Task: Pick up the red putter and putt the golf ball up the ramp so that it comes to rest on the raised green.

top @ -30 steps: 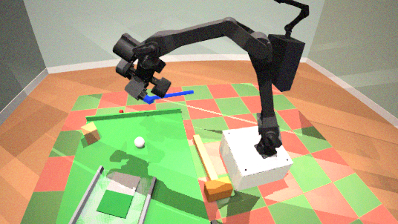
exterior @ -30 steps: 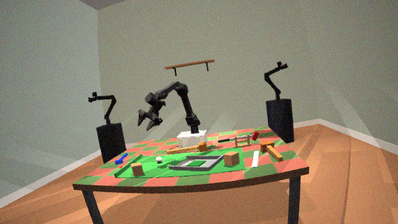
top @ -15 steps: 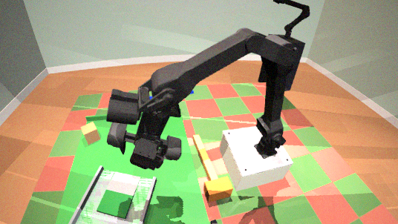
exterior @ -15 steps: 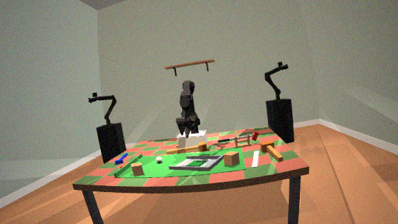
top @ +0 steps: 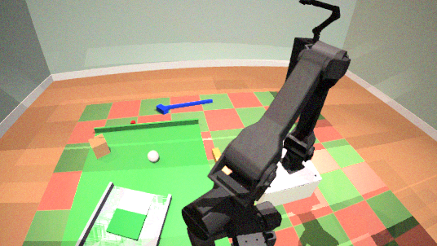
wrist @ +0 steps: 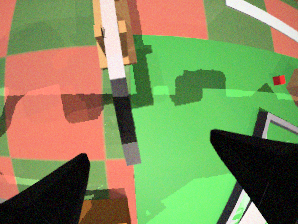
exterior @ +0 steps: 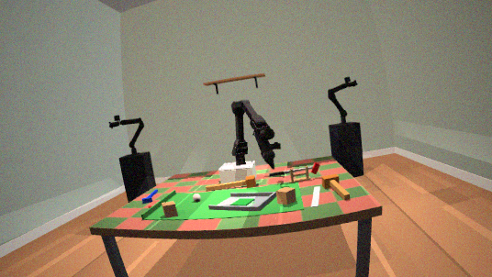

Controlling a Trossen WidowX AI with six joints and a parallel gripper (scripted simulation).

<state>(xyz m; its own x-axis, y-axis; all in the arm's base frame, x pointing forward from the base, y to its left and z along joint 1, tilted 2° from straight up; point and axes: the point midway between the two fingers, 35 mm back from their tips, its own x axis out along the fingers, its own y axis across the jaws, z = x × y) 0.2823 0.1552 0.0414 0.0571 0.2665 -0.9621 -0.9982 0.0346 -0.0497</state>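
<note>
My gripper tip is 13 cm to the right of the red putter, 4 cm above it and 2 cm past it. Round my gripper tip: wooden fence 15 cm to the left, 7 cm below, 1 cm behind; then white golf ball 42 cm to the right, 12 cm ahead, 8 cm below; then white bar 34 cm ahead, 14 cm to the left, 10 cm below.
</note>
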